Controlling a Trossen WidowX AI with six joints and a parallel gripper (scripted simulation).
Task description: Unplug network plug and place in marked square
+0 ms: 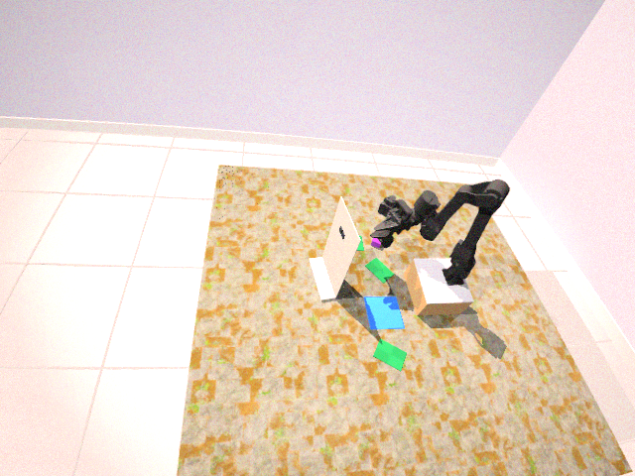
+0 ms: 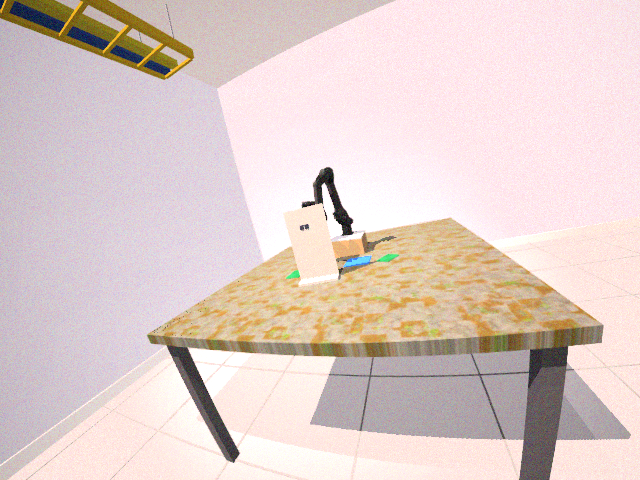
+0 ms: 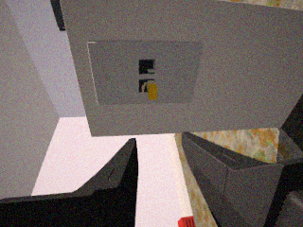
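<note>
Right now the yellowish plug is 8 cm ahead of my gripper tip and 1 cm to the left of it. Round my gripper tip: blue marked square (8 cm behind, 15 cm to the left, 23 cm below); then cream panel (10 cm ahead, 1 cm to the left, 9 cm below).
</note>
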